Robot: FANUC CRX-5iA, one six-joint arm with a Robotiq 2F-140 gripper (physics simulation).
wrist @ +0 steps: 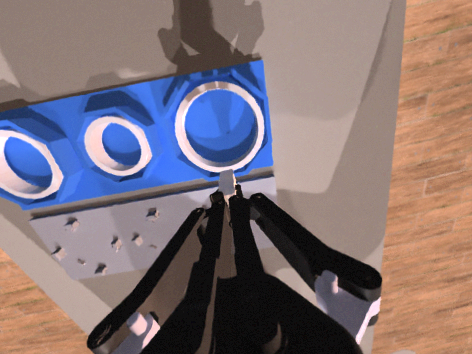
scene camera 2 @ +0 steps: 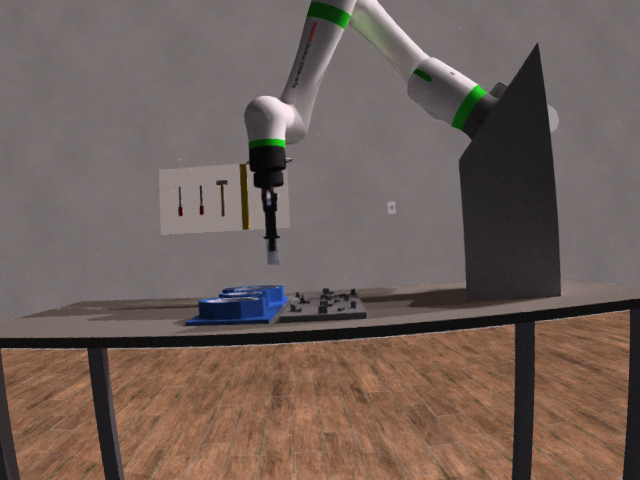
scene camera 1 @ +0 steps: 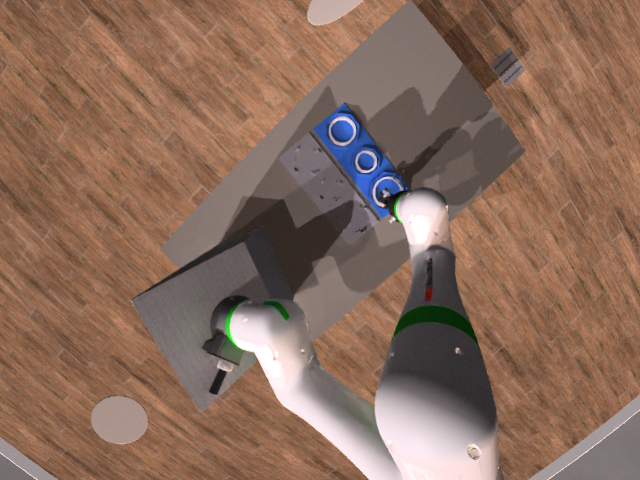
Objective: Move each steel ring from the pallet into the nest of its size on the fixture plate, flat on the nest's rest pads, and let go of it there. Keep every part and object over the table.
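Frame: origin at the arm's base, x ahead, y left, z up, level; millimetres.
Where they show: gripper, fingertip midpoint: (wrist: 228, 179) (scene camera 2: 273, 264) (scene camera 1: 382, 201); arm's base, link origin: (scene camera 2: 494, 125) (scene camera 1: 235, 321).
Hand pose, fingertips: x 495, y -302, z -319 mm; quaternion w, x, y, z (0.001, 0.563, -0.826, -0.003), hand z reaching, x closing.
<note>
Each offset is from my fingertips to the top centre of the thing. "pt": to the spot under its first point. Level surfaces: height alone.
My gripper (scene camera 1: 385, 194) (scene camera 2: 272, 258) (wrist: 228, 179) is shut and empty, fingers pointing down, above the blue pallet's large-ring end. The blue pallet {dx +115, dy +116, dz -88 mm} (scene camera 1: 349, 155) (scene camera 2: 196, 321) (wrist: 75, 185) holds three pale rings on raised seats. The large ring (scene camera 1: 374, 190) (wrist: 259, 125) is at the end near my gripper, the small ring {dx +116, dy +115, dz -58 mm} (scene camera 1: 356, 161) (wrist: 94, 142) is in the middle, and the medium ring {pt dx +159, dy +296, dz -58 mm} (scene camera 1: 329, 130) (wrist: 56, 175) is at the far end. The grey fixture plate {dx -47, dy +194, dz -84 mm} (scene camera 1: 310, 173) (scene camera 2: 320, 316) (wrist: 95, 225) lies beside the pallet, with small pads and posts and no ring visible on it. My gripper hides part of it in the wrist view.
A tall dark grey slanted block (scene camera 1: 191, 304) (scene camera 2: 506, 206) stands at one end of the table {dz -97 mm} (scene camera 1: 382, 67) (wrist: 320, 150), with the arm's base on it. The table's edge runs past the pallet's large-ring end. A tool board (scene camera 2: 170, 224) hangs on the wall behind.
</note>
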